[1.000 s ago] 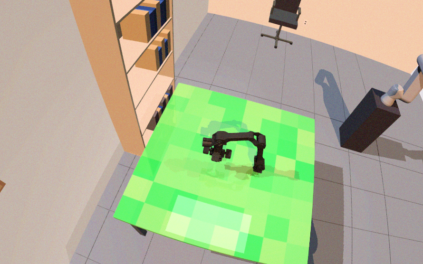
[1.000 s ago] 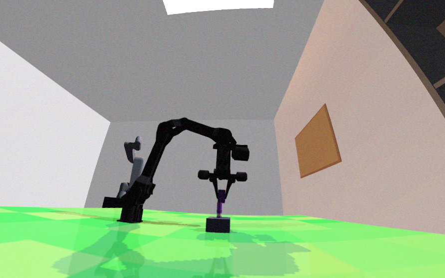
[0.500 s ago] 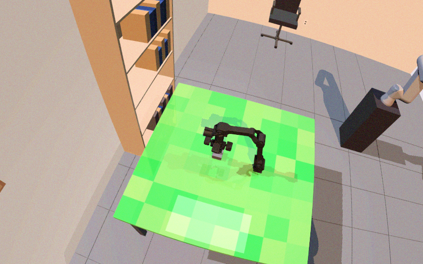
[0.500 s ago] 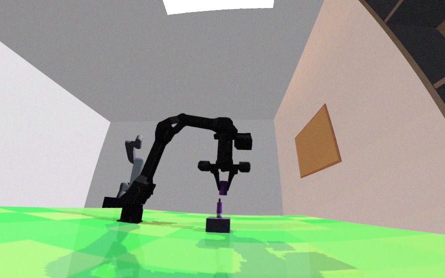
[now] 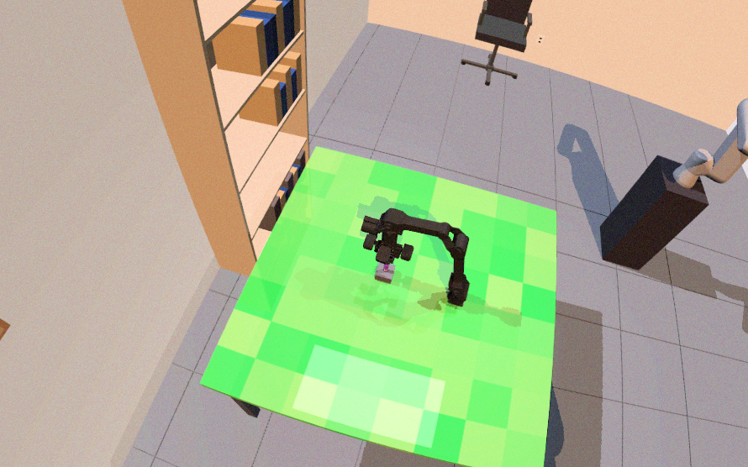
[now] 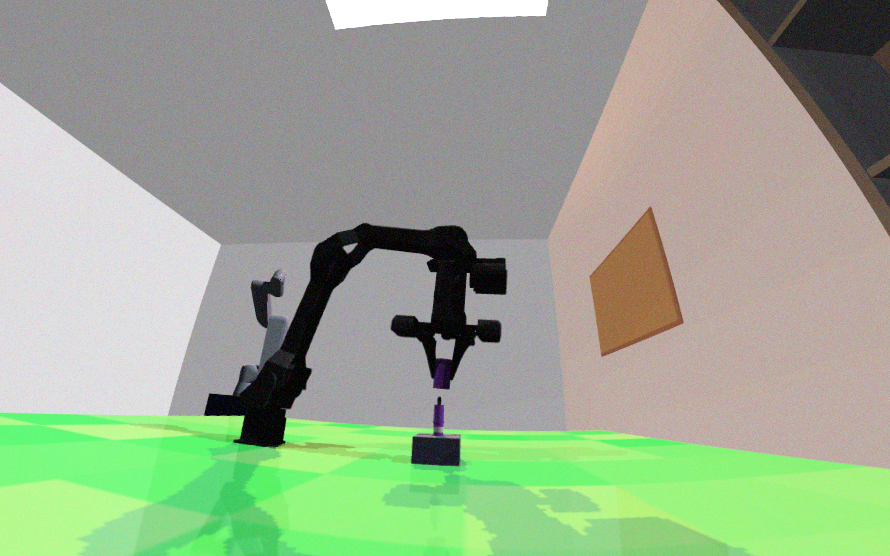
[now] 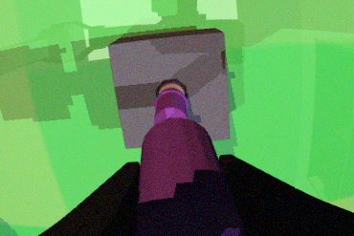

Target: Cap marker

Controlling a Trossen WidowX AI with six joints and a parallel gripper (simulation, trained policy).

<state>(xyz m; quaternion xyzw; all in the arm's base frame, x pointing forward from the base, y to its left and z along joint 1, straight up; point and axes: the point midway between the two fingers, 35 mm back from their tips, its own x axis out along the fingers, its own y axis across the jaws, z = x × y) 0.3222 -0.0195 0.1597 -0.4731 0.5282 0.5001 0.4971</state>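
Now: the grey holder block 11 cm below my gripper tip. From my gripper tip the other things lie so: purple cap 1 cm above.
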